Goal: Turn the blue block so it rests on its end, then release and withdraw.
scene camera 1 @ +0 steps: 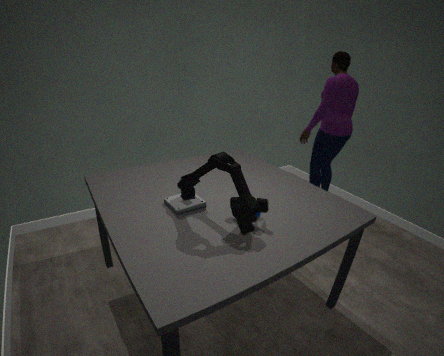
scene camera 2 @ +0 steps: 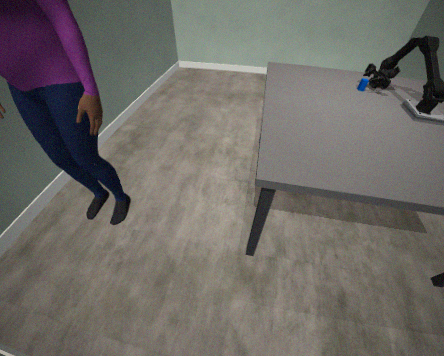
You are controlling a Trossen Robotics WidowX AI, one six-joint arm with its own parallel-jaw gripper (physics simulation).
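Observation:
The blue block is on the table. In the scene camera 2 view it looks taller than wide and appears to stand on its end, close to the gripper's left side. In the scene camera 1 view a small blue part shows, and the gripper hides the rest. My gripper is open, low over the table beside the block, with nothing between its fingers. Whether a finger still touches the block cannot be told.
The arm's pale base plate sits on the grey table. A person in a purple top stands on the floor away from the table.

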